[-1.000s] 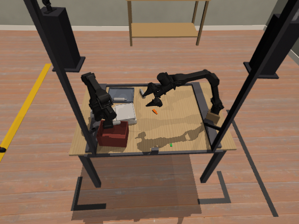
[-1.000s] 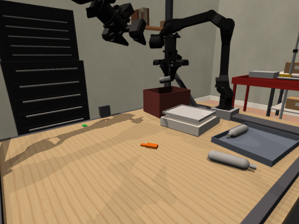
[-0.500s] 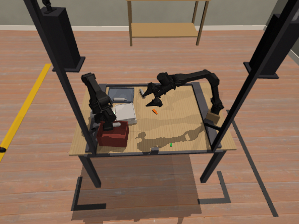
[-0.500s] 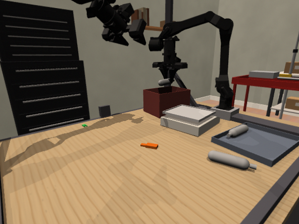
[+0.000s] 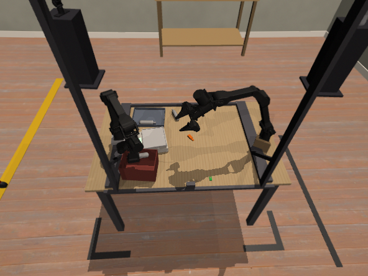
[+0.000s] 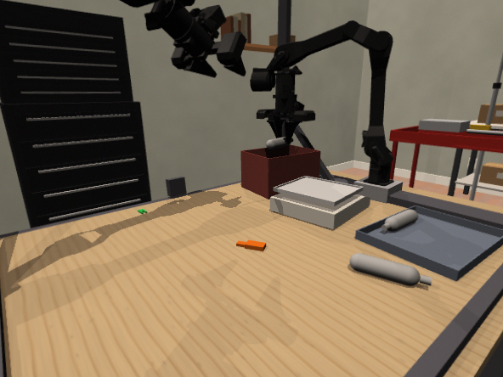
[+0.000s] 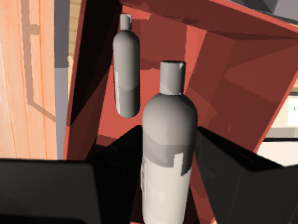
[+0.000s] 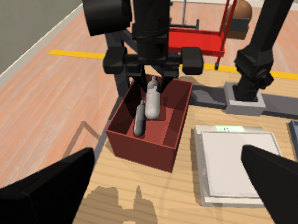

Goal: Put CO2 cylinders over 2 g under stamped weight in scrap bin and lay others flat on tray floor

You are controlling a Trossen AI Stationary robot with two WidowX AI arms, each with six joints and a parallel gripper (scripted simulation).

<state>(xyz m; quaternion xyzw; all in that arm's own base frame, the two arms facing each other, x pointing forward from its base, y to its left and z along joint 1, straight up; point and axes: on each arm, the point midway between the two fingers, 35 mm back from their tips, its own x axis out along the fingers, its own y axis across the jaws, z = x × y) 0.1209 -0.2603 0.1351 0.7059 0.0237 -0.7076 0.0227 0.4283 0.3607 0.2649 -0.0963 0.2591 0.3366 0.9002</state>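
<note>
Right now my left hand is 14 cm above the red scrap bin and 2 cm to the left of it. Round my left hand: grey tray: 47 cm ahead, 17 cm below; then small orange piece: 33 cm to the right, 28 cm ahead, 17 cm below; then small green piece: 45 cm to the right, 17 cm below, 4 cm behind.
</note>
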